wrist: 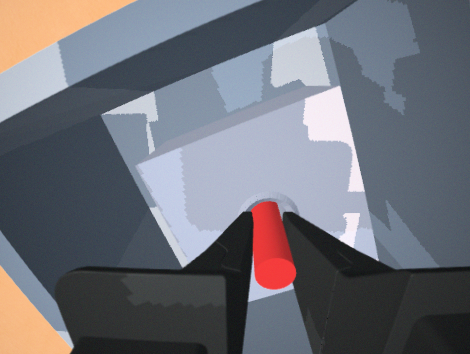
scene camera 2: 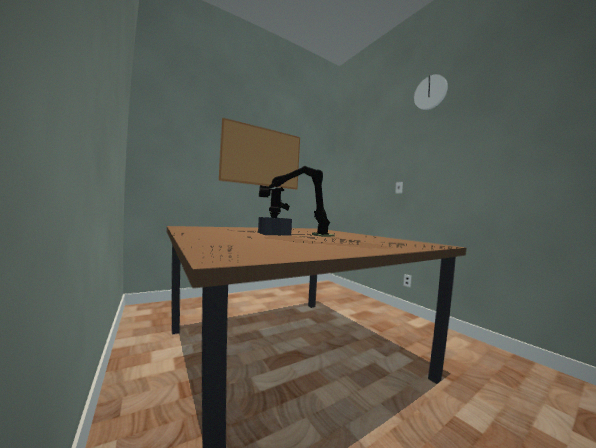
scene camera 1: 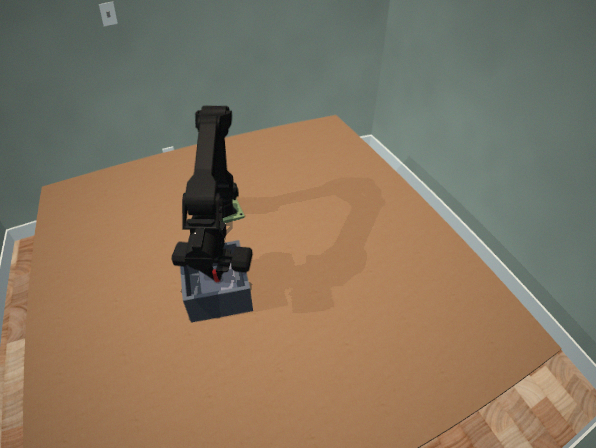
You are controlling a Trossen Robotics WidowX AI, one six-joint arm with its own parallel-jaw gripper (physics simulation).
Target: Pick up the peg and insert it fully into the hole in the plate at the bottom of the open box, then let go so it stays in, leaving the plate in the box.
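Where they show: gripper, between the fingertips: (wrist: 266, 220) (scene camera 1: 217, 278); arm's base, origin of its link: (scene camera 2: 322, 233) (scene camera 1: 223, 210).
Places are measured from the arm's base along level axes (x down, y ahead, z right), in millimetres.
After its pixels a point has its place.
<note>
The red peg (scene camera 1: 216, 275) {x -72, y 282, z 149 mm} (wrist: 272, 245) {x -73, y 269, z 145 mm} is a plain cylinder. My gripper (wrist: 266, 220) {x -48, y 273, z 147 mm} is shut on it; the peg sticks out between the two black fingertips and tilts in the wrist view. The pale plate (wrist: 250, 150) {x -46, y 243, z 133 mm} lies turned at a slight angle on the bottom of the open blue-grey box (scene camera 1: 220, 306) {x -36, y 345, z 175 mm} (scene camera 2: 275, 226) {x -38, y 312, z 82 mm} (wrist: 110, 50) {x -86, y 195, z 139 mm}. The peg's far end overlaps the plate's round hole (wrist: 287, 202) {x -48, y 271, z 135 mm} in the wrist view. The hole's far rim shows behind the peg; its near part is hidden. I cannot tell whether the peg's end is inside the hole.
The box's walls stand around the fingers. The box rests on the brown table (scene camera 1: 350, 360) {x 12, y 614, z -17 mm} (scene camera 2: 310, 255) {x 12, y 595, z -484 mm}. The arm (scene camera 1: 212, 150) {x -367, y 207, z 82 mm} (scene camera 2: 320, 200) {x -207, y 46, z -8 mm} reaches over from its green base plate (scene camera 1: 236, 214) {x 2, y 38, z -25 mm} behind the box. Walls stand beyond the table's far edges.
</note>
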